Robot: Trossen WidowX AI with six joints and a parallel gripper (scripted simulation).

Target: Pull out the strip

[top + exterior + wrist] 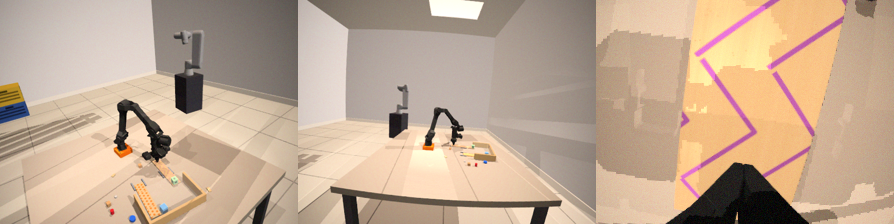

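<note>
Right now my gripper tip is 100 mm short of the zigzag strip. The rest, counted from my gripper tip: blue disc: 310 mm ahead, 300 mm to the right; red cylinder: 380 mm to the right, 230 mm ahead, 10 mm above.
</note>
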